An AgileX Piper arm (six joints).
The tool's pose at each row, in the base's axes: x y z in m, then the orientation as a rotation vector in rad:
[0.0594, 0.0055, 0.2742, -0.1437, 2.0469, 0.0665]
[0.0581, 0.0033, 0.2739, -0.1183, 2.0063, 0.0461]
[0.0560, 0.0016, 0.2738, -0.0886, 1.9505, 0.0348]
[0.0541, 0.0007, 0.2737, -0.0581, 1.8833, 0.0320]
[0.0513, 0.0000, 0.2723, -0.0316, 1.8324, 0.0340]
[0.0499, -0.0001, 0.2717, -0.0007, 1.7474, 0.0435]
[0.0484, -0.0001, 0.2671, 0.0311, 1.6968, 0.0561]
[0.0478, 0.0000, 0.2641, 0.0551, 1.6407, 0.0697]
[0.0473, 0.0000, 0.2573, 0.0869, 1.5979, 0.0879]
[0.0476, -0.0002, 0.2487, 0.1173, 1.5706, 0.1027]
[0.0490, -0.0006, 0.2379, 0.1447, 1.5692, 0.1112]
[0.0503, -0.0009, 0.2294, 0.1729, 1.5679, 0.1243]
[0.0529, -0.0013, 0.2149, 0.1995, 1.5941, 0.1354]
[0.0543, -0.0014, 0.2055, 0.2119, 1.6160, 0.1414]
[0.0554, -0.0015, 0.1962, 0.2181, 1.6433, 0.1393]
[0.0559, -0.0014, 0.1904, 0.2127, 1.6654, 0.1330]
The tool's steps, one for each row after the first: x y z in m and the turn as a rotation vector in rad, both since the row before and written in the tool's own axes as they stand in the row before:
[0.0010, -0.0020, -0.0012, 0.0264, -0.0413, 0.0065]
[0.0011, -0.0015, -0.0020, 0.0225, -0.0567, 0.0130]
[0.0008, -0.0007, -0.0018, 0.0174, -0.0681, 0.0175]
[0.0022, -0.0005, -0.0023, 0.0123, -0.0515, 0.0180]
[0.0009, 0.0000, -0.0012, 0.0095, -0.0855, 0.0248]
[0.0048, -0.0001, -0.0007, 0.0087, -0.0508, 0.0282]
[0.0031, -0.0001, -0.0002, 0.0034, -0.0560, 0.0240]
[0.0068, -0.0005, 0.0000, 0.0058, -0.0423, 0.0322]
[0.0085, -0.0011, 0.0005, 0.0080, -0.0267, 0.0293]
[0.0106, -0.0019, 0.0014, 0.0119, -0.0011, 0.0229]
[0.0083, -0.0016, 0.0013, 0.0096, -0.0004, 0.0263]
[0.0142, -0.0030, 0.0027, 0.0123, 0.0269, 0.0228]
[0.0091, -0.0020, 0.0017, 0.0061, 0.0223, 0.0106]
[0.0090, -0.0021, 0.0016, 0.0080, 0.0268, 0.0013]
[0.0056, -0.0012, 0.0010, 0.0032, 0.0212, -0.0085]

